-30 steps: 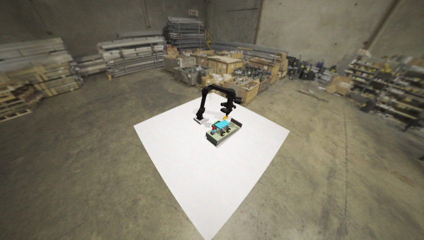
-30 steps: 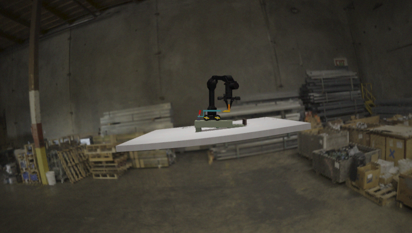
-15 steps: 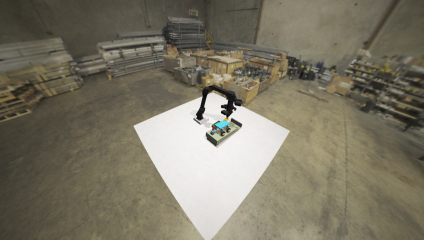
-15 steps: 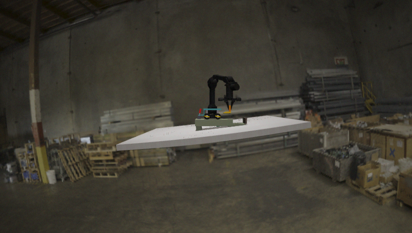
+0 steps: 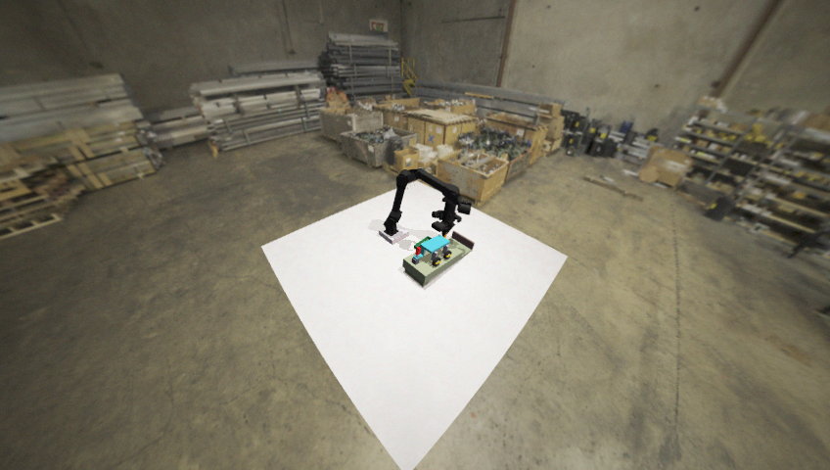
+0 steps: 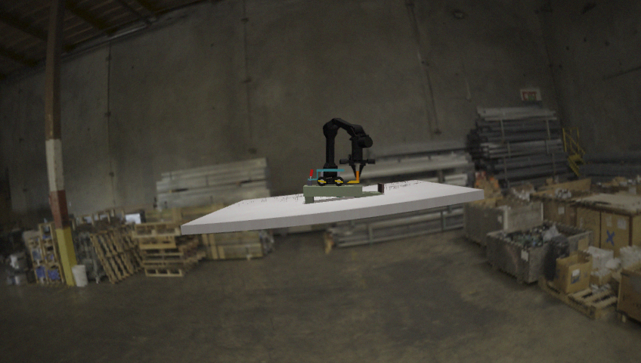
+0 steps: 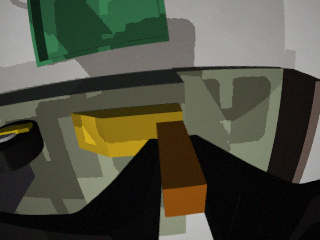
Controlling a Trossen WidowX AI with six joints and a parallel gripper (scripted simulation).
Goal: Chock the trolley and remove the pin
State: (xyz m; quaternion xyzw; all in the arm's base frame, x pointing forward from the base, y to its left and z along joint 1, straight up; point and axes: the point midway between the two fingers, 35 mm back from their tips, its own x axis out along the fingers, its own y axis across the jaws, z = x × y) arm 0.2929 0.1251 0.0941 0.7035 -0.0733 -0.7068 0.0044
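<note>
Right now my gripper tip is 10 mm short of the red-headed stop pin, 240 mm to the left of it and 40 mm below it. The rest, counted from my gripper tip: dark end wall 60 mm ahead, 110 mm to the left, 60 mm below; yellow chock 20 mm to the right, 10 mm below; green tray 80 mm behind, 50 mm to the right, 100 mm below.
</note>
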